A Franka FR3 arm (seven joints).
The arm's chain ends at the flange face. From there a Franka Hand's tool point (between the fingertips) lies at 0.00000 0.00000 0.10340 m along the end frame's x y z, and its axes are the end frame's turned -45 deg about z.
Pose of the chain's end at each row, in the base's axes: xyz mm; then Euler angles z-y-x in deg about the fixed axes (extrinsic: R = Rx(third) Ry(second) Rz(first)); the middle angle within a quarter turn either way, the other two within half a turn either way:
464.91, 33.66, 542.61, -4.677, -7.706, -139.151
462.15, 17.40, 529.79, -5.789, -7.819, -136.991
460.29, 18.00, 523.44, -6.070, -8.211, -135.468
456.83, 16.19, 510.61, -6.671, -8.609, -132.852
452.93, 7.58, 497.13, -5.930, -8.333, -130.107
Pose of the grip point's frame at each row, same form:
451.05, 100.68, 465.10, -49.677, -7.706, -139.151
448.08, 87.27, 454.88, -50.789, -7.819, -136.991
445.52, 89.77, 450.49, -51.070, -8.211, -135.468
441.35, 91.14, 441.08, -51.671, -8.609, -132.852
437.94, 85.83, 431.22, -50.930, -8.333, -130.107

